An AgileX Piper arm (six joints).
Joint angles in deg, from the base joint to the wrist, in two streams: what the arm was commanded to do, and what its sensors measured. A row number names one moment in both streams.
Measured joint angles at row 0:
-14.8 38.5 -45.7 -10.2 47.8 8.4
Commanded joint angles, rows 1 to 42:
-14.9 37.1 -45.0 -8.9 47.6 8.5
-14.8 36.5 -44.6 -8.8 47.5 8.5
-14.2 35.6 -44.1 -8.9 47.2 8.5
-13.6 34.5 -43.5 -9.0 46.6 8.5
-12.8 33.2 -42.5 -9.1 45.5 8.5
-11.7 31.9 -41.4 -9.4 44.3 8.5
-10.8 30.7 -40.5 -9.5 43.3 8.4
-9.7 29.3 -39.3 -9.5 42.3 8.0
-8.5 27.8 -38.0 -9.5 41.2 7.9
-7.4 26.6 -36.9 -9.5 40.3 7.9
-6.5 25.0 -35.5 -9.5 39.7 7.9
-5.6 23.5 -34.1 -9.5 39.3 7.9
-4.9 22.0 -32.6 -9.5 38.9 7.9
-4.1 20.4 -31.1 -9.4 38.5 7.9
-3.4 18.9 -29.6 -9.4 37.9 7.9
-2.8 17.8 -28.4 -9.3 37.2 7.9
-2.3 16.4 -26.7 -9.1 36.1 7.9
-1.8 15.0 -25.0 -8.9 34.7 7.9
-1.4 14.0 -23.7 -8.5 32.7 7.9
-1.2 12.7 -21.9 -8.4 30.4 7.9
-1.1 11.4 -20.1 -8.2 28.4 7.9
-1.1 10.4 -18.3 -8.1 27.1 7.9
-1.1 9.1 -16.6 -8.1 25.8 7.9
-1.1 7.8 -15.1 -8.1 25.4 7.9
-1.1 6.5 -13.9 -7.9 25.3 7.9
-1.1 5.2 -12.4 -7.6 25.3 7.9
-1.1 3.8 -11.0 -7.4 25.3 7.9
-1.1 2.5 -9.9 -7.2 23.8 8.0
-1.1 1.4 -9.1 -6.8 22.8 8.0
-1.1 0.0 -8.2 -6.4 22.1 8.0
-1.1 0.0 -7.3 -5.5 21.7 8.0
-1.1 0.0 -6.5 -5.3 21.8 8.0
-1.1 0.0 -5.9 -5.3 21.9 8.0
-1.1 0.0 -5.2 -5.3 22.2 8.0
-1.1 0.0 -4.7 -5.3 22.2 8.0
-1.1 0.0 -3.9 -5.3 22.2 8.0
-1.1 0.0 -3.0 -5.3 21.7 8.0
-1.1 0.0 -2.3 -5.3 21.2 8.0
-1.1 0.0 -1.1 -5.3 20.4 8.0
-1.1 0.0 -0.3 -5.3 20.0 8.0
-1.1 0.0 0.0 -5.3 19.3 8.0
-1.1 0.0 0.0 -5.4 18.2 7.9
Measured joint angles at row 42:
-1.2 0.3 -1.7 -5.6 21.6 8.2
